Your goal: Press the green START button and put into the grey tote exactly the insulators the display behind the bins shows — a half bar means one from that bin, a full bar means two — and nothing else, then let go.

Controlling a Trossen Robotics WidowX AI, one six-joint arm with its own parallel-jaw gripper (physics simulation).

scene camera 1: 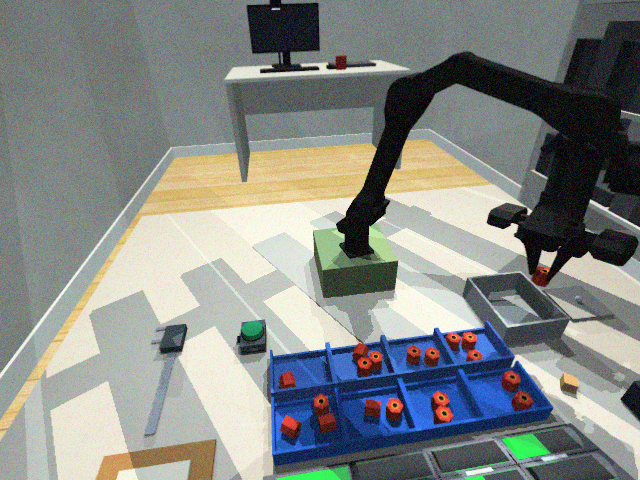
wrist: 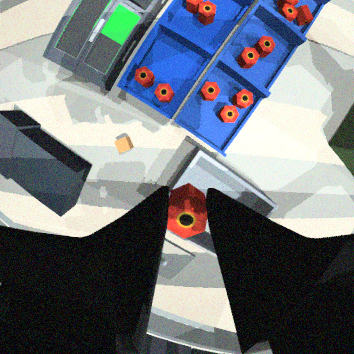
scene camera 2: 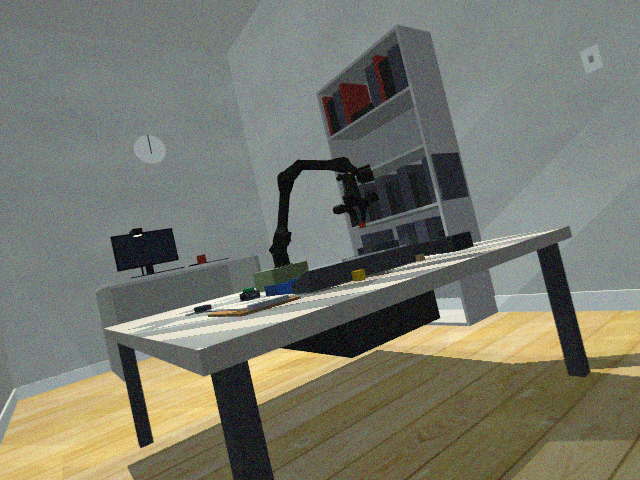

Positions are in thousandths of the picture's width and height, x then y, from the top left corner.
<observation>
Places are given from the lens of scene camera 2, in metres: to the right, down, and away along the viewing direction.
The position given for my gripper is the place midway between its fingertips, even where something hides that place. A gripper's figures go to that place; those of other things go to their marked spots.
my gripper (scene camera 2: 565, 466): 0.17, -0.07, 1.57
display (scene camera 2: 491, 584): -0.01, 0.11, 1.09
</observation>
